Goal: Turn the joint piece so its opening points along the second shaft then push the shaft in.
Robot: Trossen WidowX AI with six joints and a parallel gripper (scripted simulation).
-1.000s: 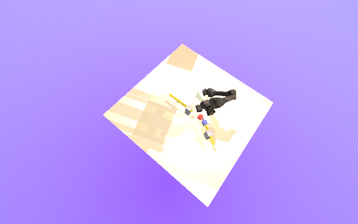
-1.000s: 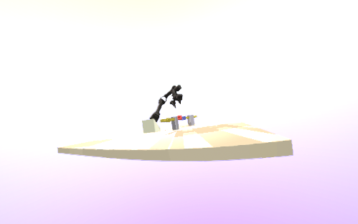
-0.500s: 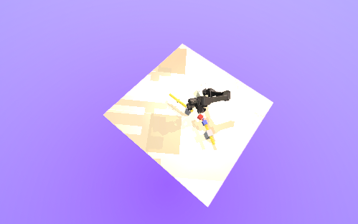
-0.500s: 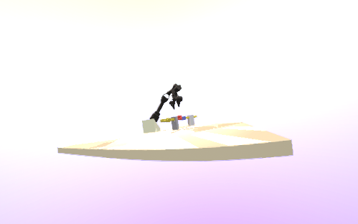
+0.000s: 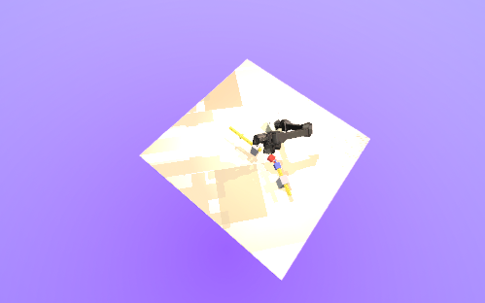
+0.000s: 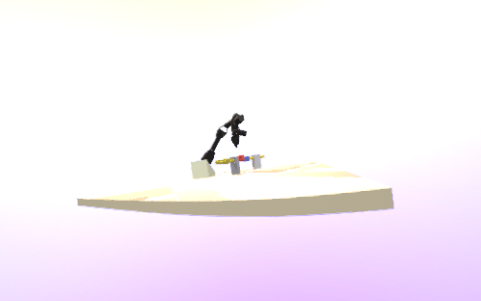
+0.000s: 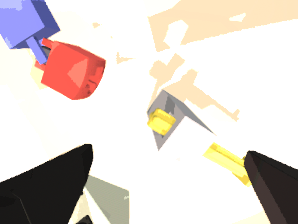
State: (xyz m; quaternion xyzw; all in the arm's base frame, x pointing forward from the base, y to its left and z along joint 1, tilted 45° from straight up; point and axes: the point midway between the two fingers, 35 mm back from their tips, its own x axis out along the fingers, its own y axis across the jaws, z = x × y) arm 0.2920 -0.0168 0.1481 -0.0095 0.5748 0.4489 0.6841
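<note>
My gripper tip is 2 cm past the red joint piece, 8 cm to the right of it and 9 cm above it.
</note>
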